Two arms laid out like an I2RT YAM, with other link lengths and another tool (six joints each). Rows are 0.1 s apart.
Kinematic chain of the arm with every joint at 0, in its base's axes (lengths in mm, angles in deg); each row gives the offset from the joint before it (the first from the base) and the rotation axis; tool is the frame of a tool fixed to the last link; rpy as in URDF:
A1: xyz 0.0 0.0 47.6 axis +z
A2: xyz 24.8 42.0 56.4 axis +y
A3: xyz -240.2 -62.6 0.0 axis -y
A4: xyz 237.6 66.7 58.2 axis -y
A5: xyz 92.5 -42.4 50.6 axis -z
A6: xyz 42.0 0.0 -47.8 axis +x
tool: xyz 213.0 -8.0 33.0 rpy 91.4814 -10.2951 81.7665
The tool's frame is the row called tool.
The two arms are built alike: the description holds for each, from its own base.
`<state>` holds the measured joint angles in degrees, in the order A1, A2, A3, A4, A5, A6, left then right.
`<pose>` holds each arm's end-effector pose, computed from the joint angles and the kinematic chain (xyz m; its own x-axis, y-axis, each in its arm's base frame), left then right.
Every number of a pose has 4 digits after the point.
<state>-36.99 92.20 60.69 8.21 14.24 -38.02 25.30 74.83 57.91 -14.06 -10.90 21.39</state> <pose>0.4483 -0.3946 0.1647 0.6042 0.5660 -0.5609 0.6340 0.0850 0.7687 0.4553 0.2515 0.1702 -0.1379 0.8783 0.4578 0.6938 -0.2442 0.6775</pose>
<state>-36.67 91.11 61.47 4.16 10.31 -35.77 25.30 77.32 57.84 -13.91 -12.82 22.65</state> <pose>0.4569 -0.3768 0.1594 0.5805 0.6336 -0.5114 0.6191 0.0646 0.7827 0.4533 0.2593 0.1490 -0.1258 0.8701 0.4765 0.7356 -0.2405 0.6332</pose>
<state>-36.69 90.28 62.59 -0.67 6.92 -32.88 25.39 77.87 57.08 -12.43 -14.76 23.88</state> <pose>0.4598 -0.3625 0.1512 0.5647 0.6905 -0.4519 0.6113 0.0179 0.7912 0.4502 0.2676 0.1451 -0.1331 0.8522 0.5060 0.7509 -0.2465 0.6126</pose>
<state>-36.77 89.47 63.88 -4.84 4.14 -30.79 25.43 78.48 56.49 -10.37 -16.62 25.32</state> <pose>0.4614 -0.3507 0.1484 0.5514 0.7307 -0.4025 0.6057 -0.0188 0.7955 0.4493 0.2759 0.1455 -0.1410 0.8304 0.5390 0.7601 -0.2581 0.5964</pose>
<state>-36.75 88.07 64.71 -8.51 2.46 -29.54 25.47 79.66 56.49 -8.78 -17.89 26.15</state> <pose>0.4595 -0.3405 0.1498 0.5413 0.7545 -0.3712 0.6052 -0.0431 0.7949 0.4506 0.2826 0.1439 -0.1469 0.8163 0.5586 0.7676 -0.2621 0.5848</pose>
